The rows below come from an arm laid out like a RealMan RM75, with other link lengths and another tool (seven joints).
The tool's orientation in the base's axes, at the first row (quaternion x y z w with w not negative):
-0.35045, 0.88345, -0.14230, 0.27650
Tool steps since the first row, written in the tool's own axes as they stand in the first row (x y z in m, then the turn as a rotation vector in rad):
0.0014, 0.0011, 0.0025, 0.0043, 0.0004, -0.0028
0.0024, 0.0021, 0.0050, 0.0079, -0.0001, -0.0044
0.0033, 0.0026, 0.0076, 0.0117, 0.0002, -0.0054
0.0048, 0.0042, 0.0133, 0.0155, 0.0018, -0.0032
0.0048, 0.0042, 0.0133, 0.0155, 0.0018, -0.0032
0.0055, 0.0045, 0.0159, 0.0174, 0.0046, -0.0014
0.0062, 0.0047, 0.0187, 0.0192, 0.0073, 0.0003
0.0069, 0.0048, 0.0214, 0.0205, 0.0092, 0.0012
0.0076, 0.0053, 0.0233, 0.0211, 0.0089, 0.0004
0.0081, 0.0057, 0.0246, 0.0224, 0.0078, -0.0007
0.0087, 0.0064, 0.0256, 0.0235, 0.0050, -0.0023
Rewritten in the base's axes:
0.0000, -0.0003, -0.0031, -0.0044, -0.0026, 0.0004
0.0004, -0.0005, -0.0059, -0.0073, -0.0053, 0.0005
0.0011, -0.0009, -0.0086, -0.0103, -0.0077, -0.0003
0.0027, -0.0011, -0.0145, -0.0122, -0.0093, -0.0042
0.0027, -0.0011, -0.0145, -0.0122, -0.0093, -0.0042
0.0036, -0.0015, -0.0170, -0.0138, -0.0088, -0.0077
0.0047, -0.0020, -0.0196, -0.0153, -0.0082, -0.0110
0.0058, -0.0026, -0.0221, -0.0166, -0.0078, -0.0130
0.0063, -0.0029, -0.0241, -0.0173, -0.0084, -0.0125
0.0065, -0.0030, -0.0255, -0.0181, -0.0100, -0.0116
0.0064, -0.0030, -0.0269, -0.0182, -0.0127, -0.0095

